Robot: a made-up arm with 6 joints.
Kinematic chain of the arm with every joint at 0, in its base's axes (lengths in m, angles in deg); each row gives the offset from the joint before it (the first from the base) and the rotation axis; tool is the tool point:
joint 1: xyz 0 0 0.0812 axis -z
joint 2: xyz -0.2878 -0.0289 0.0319 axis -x
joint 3: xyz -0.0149 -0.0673 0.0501 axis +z
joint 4: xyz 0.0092 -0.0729 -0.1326 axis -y
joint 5: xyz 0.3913 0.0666 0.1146 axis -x
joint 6: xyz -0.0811 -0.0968 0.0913 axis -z
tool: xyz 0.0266 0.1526 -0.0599
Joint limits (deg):
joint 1: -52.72..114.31
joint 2: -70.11..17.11
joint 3: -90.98..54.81
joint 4: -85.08..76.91
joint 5: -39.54..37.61
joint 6: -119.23..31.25
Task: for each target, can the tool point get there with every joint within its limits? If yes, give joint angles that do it. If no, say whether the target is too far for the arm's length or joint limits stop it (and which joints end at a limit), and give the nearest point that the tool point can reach.
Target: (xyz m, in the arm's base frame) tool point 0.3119 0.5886 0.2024
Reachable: no: joint limits stop it (at a limit: joint 1, joint 2, joint 4, joint 5, joint 6) | nearest point 0.2071 0.4551 0.2391 | short by 0.174 m
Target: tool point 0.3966 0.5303 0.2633
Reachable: no: joint limits stop it (at a limit: joint 1, joint 2, joint 4, joint 5, joint 6) | nearest point 0.2347 0.4246 0.2275 | short by 0.197 m
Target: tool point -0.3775 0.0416 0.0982
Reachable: yes | joints 44.62 -35.95 -25.65 40.12 -17.36 -95.18
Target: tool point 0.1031 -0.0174 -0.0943
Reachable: yes | joints 60.23 -19.61 10.89 -45.07 -16.30 12.39
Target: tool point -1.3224 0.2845 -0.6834
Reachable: no: too far | nearest point -0.5591 0.1203 -0.2115 | short by 0.912 m
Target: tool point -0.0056 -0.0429 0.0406
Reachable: yes | joints -19.98 -45.10 -1.38 -26.38 -19.05 -41.98
